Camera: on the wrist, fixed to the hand. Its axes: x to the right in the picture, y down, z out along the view.
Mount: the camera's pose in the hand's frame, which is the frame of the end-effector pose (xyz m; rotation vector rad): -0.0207 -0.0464 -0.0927 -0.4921 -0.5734 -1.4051
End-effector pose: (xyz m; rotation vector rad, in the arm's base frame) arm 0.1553 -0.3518 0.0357 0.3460 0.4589 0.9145
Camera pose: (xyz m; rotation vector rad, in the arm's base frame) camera 0.1277 -0.3865 -0.0603 -0.2024 -0.1221 -0.4669
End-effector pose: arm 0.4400 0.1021 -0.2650 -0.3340 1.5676 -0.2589
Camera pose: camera 0.3499 0.0626 -0.2263 -1.7185 0.5755 -0.7596
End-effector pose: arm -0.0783 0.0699 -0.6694 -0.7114 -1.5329 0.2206
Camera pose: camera -0.0051 -0.0040 -0.6507 0.2337 -2.3132 -1.1157
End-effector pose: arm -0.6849 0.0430 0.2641 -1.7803 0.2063 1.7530
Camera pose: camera -0.5844 0.0247 0.2912 -1.0085 -1.4404 1.1041
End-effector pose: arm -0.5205 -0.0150 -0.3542 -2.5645 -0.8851 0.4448
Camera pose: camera -0.5216 -0.0184 -0.2486 1.3488 2.6923 -0.4685
